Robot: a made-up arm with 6 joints.
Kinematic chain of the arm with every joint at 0, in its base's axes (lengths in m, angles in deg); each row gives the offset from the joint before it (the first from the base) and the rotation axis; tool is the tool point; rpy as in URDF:
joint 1: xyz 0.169 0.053 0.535 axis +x
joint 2: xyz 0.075 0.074 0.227 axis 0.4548 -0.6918 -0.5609
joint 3: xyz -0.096 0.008 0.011 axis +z
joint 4: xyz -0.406 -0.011 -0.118 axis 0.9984 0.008 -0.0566
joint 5: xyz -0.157 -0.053 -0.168 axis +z
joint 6: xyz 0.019 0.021 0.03 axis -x
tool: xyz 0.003 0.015 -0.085 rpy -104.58 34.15 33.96
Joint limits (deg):
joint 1: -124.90..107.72
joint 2: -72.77..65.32
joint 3: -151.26..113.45
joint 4: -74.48..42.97
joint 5: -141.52..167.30
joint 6: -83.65..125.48
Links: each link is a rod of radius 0.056 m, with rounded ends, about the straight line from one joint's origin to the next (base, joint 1, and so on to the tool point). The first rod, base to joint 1, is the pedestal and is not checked.
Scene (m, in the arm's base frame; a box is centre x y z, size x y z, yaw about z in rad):
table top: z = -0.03
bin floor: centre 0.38 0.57 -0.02 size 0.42 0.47 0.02 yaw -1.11
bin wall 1: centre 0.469 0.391 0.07 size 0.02 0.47 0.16 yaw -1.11
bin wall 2: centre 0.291 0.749 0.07 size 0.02 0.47 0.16 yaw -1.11
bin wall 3: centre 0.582 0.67 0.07 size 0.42 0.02 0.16 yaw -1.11
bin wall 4: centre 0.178 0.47 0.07 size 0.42 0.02 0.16 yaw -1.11
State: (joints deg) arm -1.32 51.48 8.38 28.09 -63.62 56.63
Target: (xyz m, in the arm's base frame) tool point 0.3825 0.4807 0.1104
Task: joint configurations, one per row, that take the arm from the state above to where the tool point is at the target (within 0.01 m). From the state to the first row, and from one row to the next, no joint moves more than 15 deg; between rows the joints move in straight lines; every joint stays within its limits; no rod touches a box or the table.
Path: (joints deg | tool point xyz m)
1: -0.72 42.19 -6.03 31.62 -61.64 51.32 | -0.0935 0.5808 0.2570
2: -0.11 32.90 -20.44 35.14 -59.66 46.01 | -0.1017 0.6374 0.3405
3: 0.49 23.61 -34.85 38.67 -57.67 40.70 | -0.0786 0.6780 0.4106
4: 1.09 14.33 -49.26 42.19 -55.69 35.38 | -0.0301 0.7009 0.4582
5: -9.10 12.07 -61.81 42.39 -55.85 29.49 | 0.0728 0.7047 0.3612
6: -19.29 9.82 -74.36 42.58 -56.01 23.60 | 0.1796 0.6679 0.2602
7: -29.48 7.57 -86.91 42.78 -56.17 17.71 | 0.2847 0.5909 0.1715
8: -39.67 5.31 -99.46 42.97 -56.33 11.82 | 0.3824 0.4807 0.1104

